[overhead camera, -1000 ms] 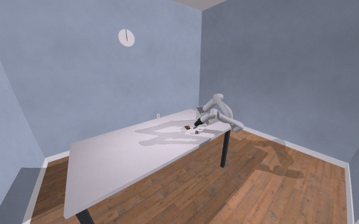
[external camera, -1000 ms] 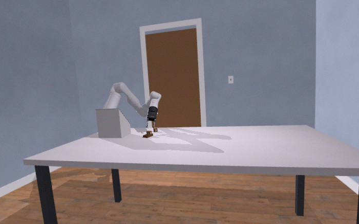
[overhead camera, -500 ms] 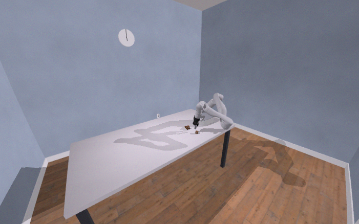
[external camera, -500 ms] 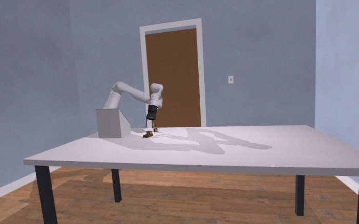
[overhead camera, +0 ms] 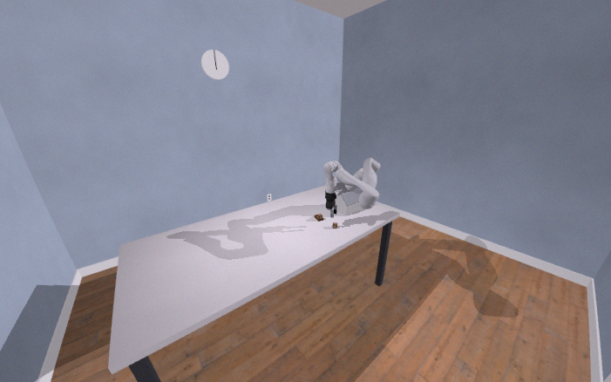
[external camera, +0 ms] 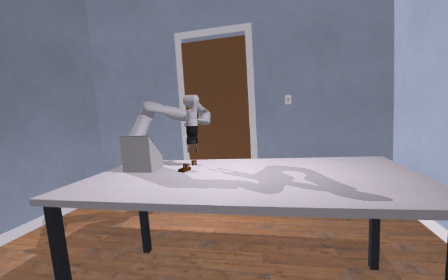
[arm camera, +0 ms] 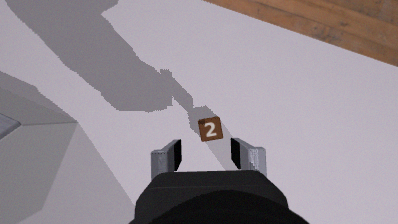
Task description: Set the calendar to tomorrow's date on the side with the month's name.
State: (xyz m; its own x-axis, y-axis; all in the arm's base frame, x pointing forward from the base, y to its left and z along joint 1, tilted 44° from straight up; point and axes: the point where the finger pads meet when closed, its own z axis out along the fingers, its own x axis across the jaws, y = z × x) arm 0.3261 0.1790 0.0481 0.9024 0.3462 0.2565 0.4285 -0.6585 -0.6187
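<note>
The brown cube lies 20 mm to the left of my hand and 90 mm below it.
</note>
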